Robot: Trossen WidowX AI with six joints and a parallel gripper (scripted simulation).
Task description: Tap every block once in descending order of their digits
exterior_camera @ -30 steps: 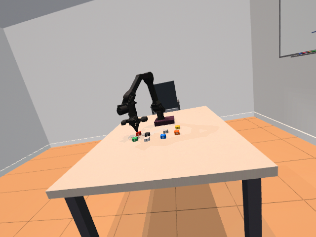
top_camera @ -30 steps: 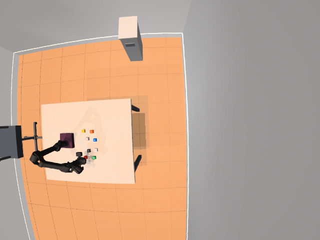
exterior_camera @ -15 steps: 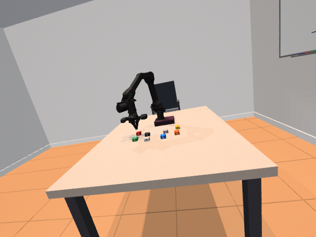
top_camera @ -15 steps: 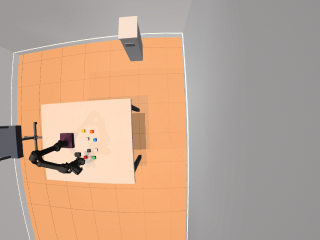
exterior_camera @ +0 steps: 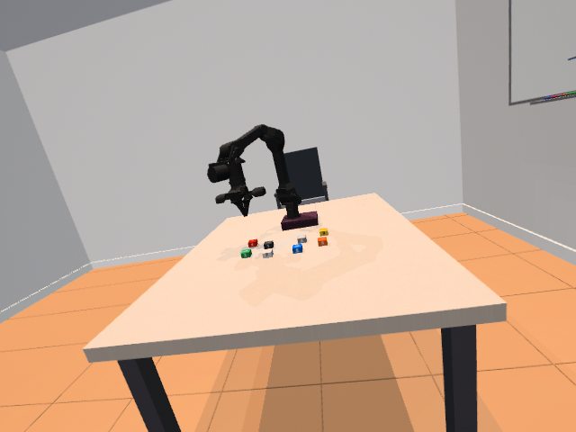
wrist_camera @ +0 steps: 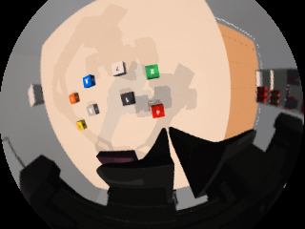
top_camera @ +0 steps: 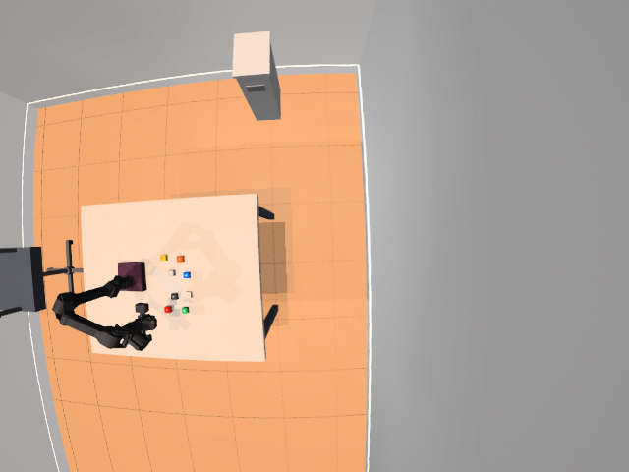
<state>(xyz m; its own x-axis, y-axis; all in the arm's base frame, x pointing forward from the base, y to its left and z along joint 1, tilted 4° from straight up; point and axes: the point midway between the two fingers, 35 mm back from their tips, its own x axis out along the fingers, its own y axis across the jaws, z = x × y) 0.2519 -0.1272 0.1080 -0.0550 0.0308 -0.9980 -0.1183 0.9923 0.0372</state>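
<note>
Right now the yellow block is 40 mm behind my gripper tip, 280 mm to the left of it and 110 mm below it. Also, from my gripper tip: green block (100 mm ahead, 10 mm to the left, 110 mm below); then red block (110 mm below); then black block (30 mm ahead, 80 mm to the left, 110 mm below).
</note>
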